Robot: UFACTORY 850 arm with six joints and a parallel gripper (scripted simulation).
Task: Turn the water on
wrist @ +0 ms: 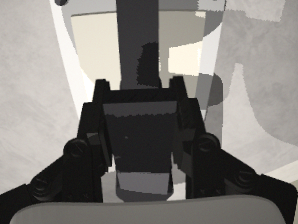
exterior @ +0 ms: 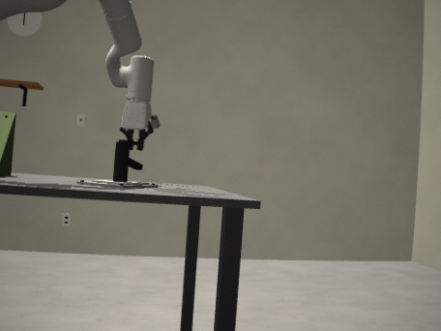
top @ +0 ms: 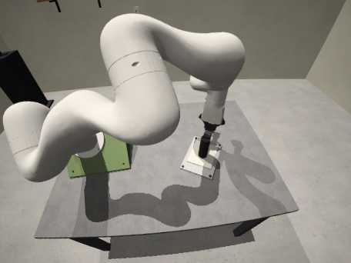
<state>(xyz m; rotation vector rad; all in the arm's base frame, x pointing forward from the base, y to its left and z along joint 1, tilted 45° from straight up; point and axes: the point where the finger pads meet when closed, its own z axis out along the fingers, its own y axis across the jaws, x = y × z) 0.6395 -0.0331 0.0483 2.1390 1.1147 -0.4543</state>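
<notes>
Right now the tap lever is 5 cm to the right of my hand and 3 cm behind it.
</notes>
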